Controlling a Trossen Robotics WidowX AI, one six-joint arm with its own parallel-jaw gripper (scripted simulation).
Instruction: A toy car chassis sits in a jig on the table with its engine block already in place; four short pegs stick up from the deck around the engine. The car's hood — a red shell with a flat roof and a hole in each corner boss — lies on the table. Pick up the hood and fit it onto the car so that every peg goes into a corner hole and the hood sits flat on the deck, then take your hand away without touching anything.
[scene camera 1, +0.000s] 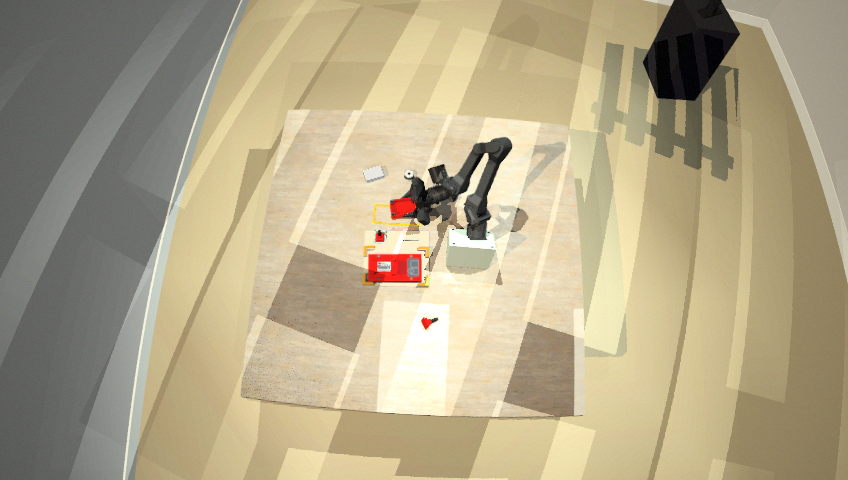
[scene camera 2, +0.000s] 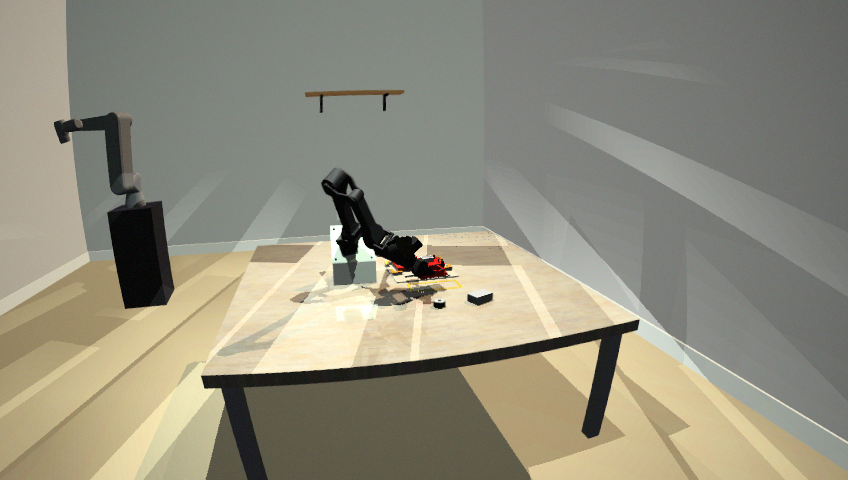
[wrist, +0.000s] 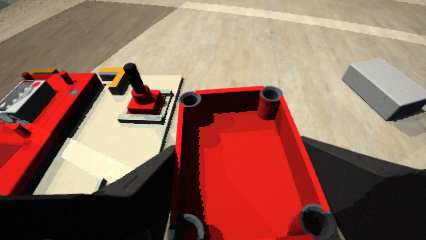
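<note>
My gripper (scene camera 1: 401, 207), holding a red hood (wrist: 239, 160). Gripper visible in wrist view as well (wrist: 237, 147).
</note>
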